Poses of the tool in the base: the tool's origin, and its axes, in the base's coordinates. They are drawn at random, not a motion.
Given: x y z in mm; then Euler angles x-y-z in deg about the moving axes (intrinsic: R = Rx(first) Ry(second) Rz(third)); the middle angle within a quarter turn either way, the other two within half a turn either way.
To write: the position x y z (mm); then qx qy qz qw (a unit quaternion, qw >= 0). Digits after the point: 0 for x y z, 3 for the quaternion.
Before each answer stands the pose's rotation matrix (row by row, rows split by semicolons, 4 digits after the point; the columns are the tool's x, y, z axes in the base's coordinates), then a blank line. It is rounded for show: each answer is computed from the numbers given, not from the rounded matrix.
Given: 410 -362 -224 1.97 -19.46 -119.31
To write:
-0.4616 0.8222 -0.3331; -0.8659 -0.4992 -0.0324; -0.1930 0.2735 0.9423

410 -362 -224 0.154 -0.071 -0.852 0.495
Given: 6 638 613 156.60 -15.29 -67.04
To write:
0.3763 0.8882 -0.2637; 0.8042 -0.4544 -0.3831; -0.4601 -0.0679 -0.8853

6 638 613 0.824 0.513 -0.220 0.096
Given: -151 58 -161 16.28 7.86 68.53
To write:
0.3626 -0.9219 0.1368; 0.9073 0.3157 -0.2777; 0.2128 0.2248 0.9509

-151 58 -161 0.155 -0.023 0.564 0.811
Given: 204 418 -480 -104.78 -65.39 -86.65
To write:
0.0243 0.4157 -0.9092; 0.3060 0.8627 0.4027; 0.9517 -0.2880 -0.1062

204 418 -480 -0.259 -0.697 -0.041 0.667
